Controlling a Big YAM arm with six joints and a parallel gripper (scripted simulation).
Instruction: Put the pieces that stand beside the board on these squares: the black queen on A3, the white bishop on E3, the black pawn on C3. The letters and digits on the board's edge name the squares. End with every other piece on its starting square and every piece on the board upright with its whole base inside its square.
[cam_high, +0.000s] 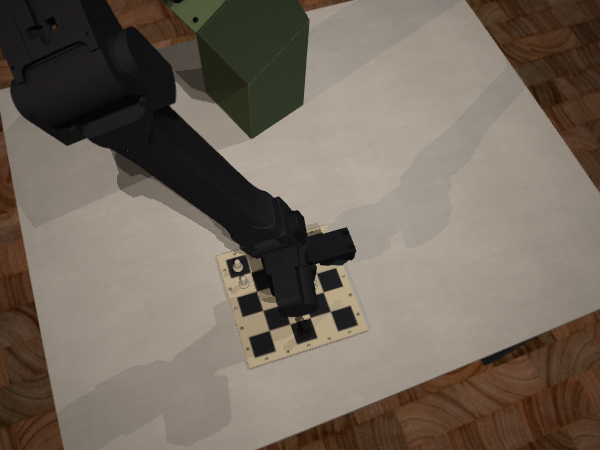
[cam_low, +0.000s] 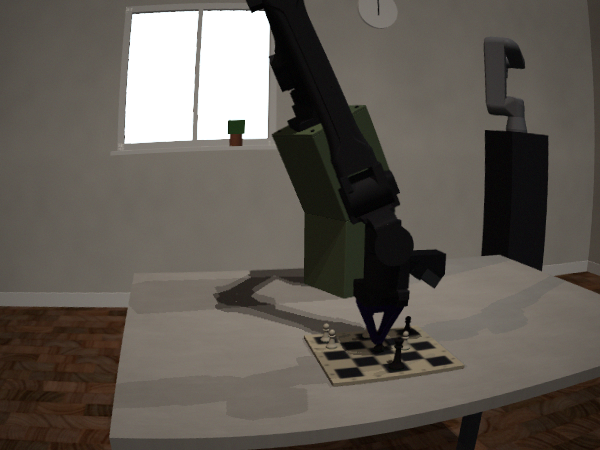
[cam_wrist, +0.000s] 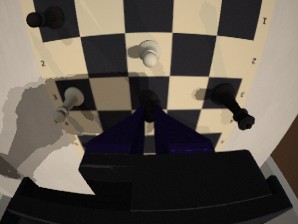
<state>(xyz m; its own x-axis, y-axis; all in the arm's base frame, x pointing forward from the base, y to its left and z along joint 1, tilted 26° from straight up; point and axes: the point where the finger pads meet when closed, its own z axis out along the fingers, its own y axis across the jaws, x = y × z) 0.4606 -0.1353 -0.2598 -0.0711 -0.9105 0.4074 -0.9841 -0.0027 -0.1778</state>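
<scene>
My gripper is now 10 mm to the right of the chessboard and 30 mm above it. The rest, counted from my hand: black queen: 80 mm ahead; white bishop: 80 mm behind, 10 mm to the left.
</scene>
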